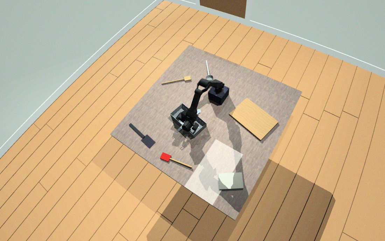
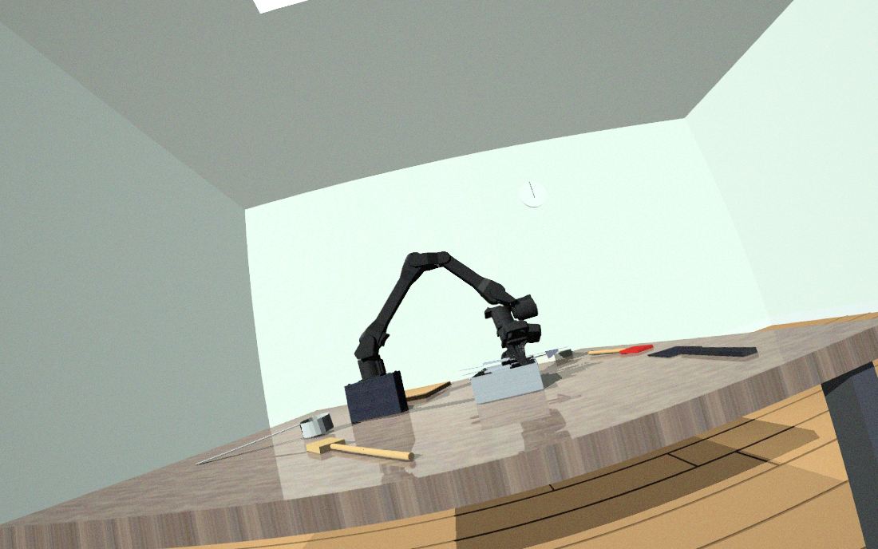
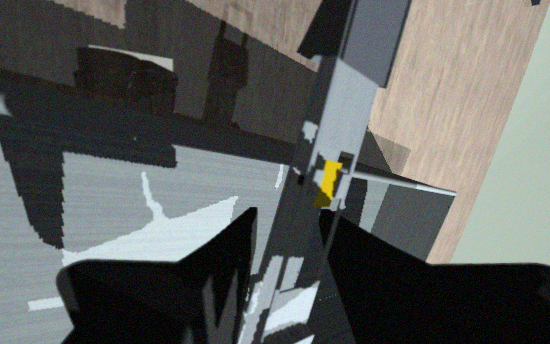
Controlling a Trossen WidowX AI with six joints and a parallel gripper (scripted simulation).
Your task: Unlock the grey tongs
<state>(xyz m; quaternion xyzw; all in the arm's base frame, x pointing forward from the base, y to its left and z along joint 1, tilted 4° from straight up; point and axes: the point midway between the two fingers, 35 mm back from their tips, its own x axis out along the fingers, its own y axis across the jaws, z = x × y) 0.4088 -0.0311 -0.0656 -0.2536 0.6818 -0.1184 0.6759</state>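
Now: the grey roasting tin 40 mm behind my gripper tip. Also, from my gripper tip: yellow lock piece: 30 mm ahead, 20 mm to the left, 30 mm above; then red spatula: 300 mm ahead, 130 mm to the left, 30 mm below; then black spatula: 320 mm ahead, 240 mm to the right, 30 mm below.
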